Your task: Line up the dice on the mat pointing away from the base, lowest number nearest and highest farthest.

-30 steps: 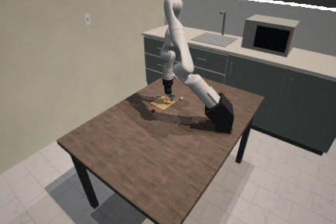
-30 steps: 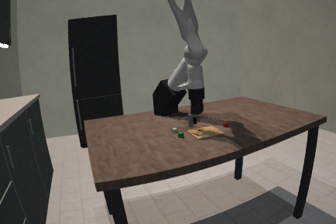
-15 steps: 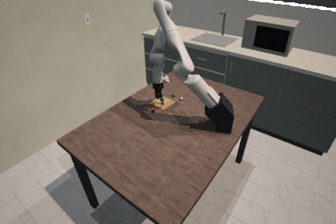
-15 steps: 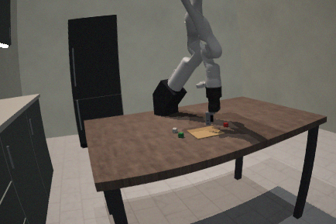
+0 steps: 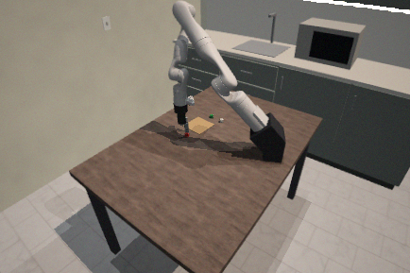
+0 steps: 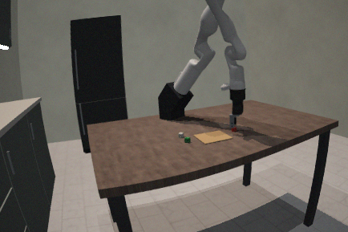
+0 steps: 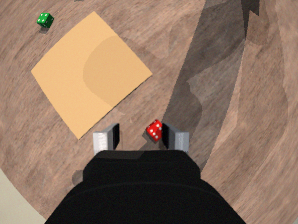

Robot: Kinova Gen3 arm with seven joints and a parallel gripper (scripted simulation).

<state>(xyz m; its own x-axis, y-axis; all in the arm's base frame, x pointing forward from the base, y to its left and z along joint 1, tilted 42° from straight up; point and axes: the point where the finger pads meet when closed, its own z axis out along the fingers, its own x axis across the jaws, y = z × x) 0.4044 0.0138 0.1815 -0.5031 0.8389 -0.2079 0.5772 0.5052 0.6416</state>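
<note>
Right now the red die is 10 mm behind my hand, 20 mm to the left of it and 40 mm below it. Also, from my hand: green die 30 mm behind, 240 mm to the right, 40 mm below; white die 110 mm behind, 230 mm to the right, 40 mm below; tan mat 10 mm behind, 120 mm to the right, 50 mm below.
</note>
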